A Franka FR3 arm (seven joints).
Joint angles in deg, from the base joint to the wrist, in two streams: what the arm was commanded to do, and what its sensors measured. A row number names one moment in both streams.
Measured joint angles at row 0:
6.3, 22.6, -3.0, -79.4, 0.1, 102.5, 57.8
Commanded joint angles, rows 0 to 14:
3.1, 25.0, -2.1, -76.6, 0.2, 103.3, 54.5
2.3, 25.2, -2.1, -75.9, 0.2, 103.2, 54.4
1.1, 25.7, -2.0, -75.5, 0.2, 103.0, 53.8
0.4, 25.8, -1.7, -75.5, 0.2, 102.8, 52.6
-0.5, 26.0, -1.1, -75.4, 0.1, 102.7, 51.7
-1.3, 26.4, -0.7, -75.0, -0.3, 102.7, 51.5
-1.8, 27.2, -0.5, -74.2, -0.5, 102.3, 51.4
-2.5, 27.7, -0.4, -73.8, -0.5, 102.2, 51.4
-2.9, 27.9, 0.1, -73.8, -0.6, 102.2, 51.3
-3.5, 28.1, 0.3, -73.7, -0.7, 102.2, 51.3
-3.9, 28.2, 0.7, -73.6, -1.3, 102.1, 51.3
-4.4, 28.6, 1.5, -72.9, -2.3, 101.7, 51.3
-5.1, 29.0, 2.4, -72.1, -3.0, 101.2, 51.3
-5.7, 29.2, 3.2, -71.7, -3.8, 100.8, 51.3
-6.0, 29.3, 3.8, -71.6, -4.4, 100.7, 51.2
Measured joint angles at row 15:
-3.5, 27.2, 0.8, -75.1, -2.0, 102.3, 52.4
